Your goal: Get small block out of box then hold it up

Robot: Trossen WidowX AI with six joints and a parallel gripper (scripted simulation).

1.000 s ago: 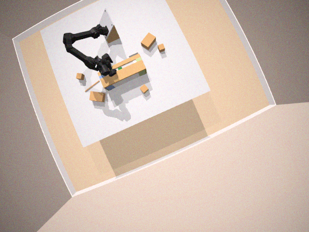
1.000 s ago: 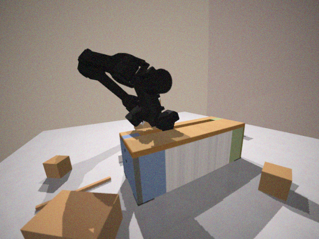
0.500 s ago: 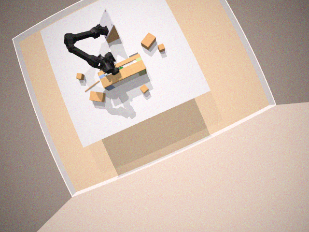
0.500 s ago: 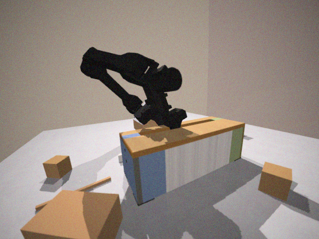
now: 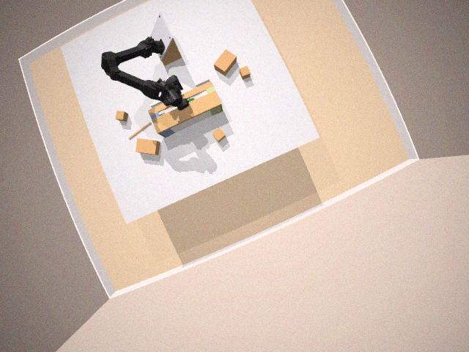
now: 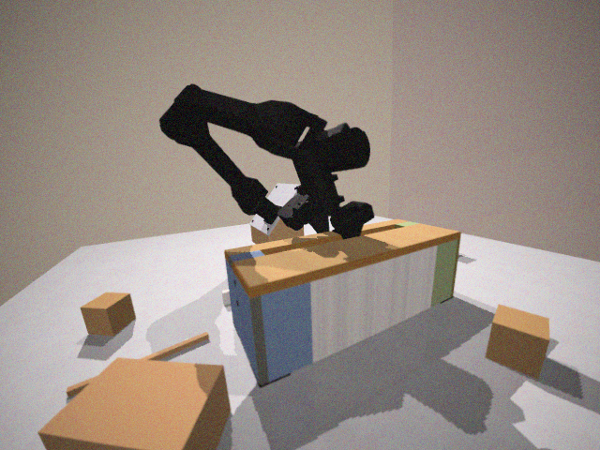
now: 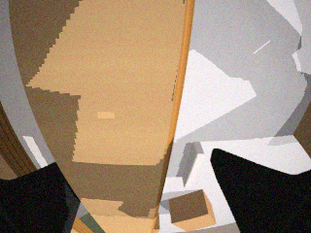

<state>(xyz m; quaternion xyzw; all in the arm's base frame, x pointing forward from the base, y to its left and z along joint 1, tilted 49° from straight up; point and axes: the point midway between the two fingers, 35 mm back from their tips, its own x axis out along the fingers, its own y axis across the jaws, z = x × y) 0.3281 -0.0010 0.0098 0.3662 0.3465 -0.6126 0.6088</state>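
The green block lies 5 cm ahead of my gripper tip and 2 cm to the left of it. From my gripper tip the other things lie so: long box (3 cm to the right, 3 cm below, 3 cm ahead); then thin stick (35 cm to the right, 9 cm below, 2 cm ahead); then small carton (27 cm ahead, 7 cm to the left, 6 cm below).
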